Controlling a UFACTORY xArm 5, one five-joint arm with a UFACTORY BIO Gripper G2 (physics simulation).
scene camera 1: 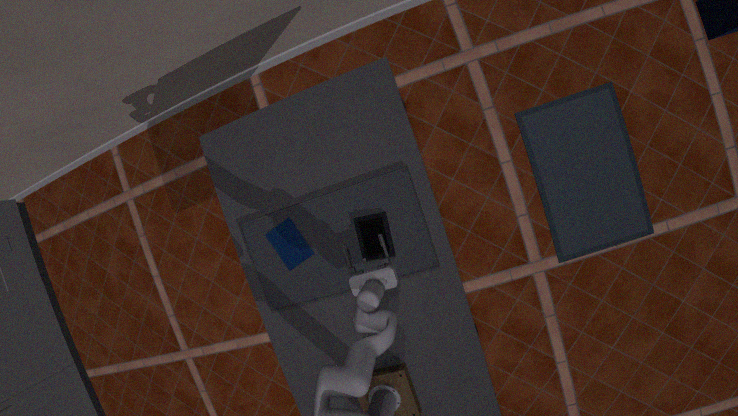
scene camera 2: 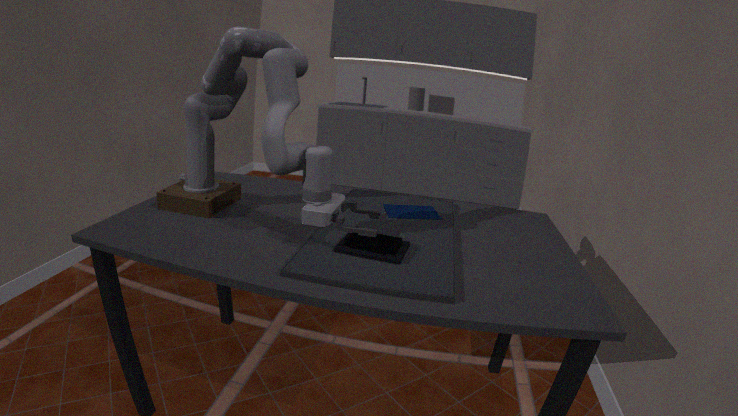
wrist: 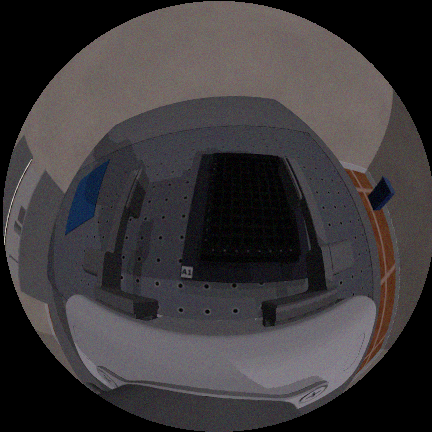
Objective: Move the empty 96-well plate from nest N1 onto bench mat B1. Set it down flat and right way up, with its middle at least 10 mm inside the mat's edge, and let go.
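Frame: origin at the arm's base, x back, y right, z up, level; metres.
Seen in the pictures: hand, its tool point: (scene camera 1: pixel 363 245) (scene camera 2: pixel 372 223) (wrist: pixel 209 183); arm's base, origin of its link: (scene camera 1: pixel 384 398) (scene camera 2: pixel 201 187).
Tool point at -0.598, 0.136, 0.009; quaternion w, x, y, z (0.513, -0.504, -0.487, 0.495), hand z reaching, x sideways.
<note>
Offsets run from my tool point to a thing's top centre, as dx, dy, dz. Level surfaces: height alone.
The black 96-well plate @[-0.011, +0.036, -0.027] (scene camera 1: pixel 371 227) (scene camera 2: pixel 373 240) (wrist: pixel 250 205) sits flat in the dark nest N1 @[-0.010, +0.036, -0.038] (scene camera 2: pixel 361 252) (wrist: pixel 235 272), with the A1 label at the nest's near left corner in the wrist view. My gripper (scene camera 1: pixel 364 242) (scene camera 2: pixel 371 223) (wrist: pixel 214 181) is open and empty, above and at the near side of the plate. In the wrist view the right finger overlaps the plate's right edge, and the left finger is well left of the nest. The blue bench mat B1 @[dz -0.051] (scene camera 1: pixel 289 243) (scene camera 2: pixel 411 212) (wrist: pixel 86 202) lies flat, left of the nest in scene camera 1.
Nest and mat are on a thin grey board with holes @[dz -0.053] (scene camera 1: pixel 413 222) (scene camera 2: pixel 428 279) (wrist: pixel 160 237), on the grey table @[dz -0.066] (scene camera 1: pixel 310 134) (scene camera 2: pixel 511 268). The arm stands on a wooden block (scene camera 1: pixel 408 384) (scene camera 2: pixel 186 202). Arm shadows fall across the board and part of the mat.
</note>
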